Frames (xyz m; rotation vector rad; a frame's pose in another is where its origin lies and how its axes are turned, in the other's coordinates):
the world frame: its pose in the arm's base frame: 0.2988 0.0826 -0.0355 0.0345 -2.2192 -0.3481
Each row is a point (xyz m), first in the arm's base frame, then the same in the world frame.
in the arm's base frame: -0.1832 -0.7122 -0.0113
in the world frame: 0.4356 -0.8036 0.1709
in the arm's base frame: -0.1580 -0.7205 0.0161
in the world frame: 0.4420 -0.8020 0.1334
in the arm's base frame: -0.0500 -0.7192 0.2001
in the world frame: 0.5154 -0.7423 -0.0579
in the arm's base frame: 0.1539 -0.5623 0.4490
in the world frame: 0.5560 -0.5071 -0.3246
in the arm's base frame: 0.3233 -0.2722 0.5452
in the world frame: 0.4816 -0.1870 -0.4436
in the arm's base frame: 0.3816 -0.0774 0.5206
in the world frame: 0.3980 -0.0007 -0.4282
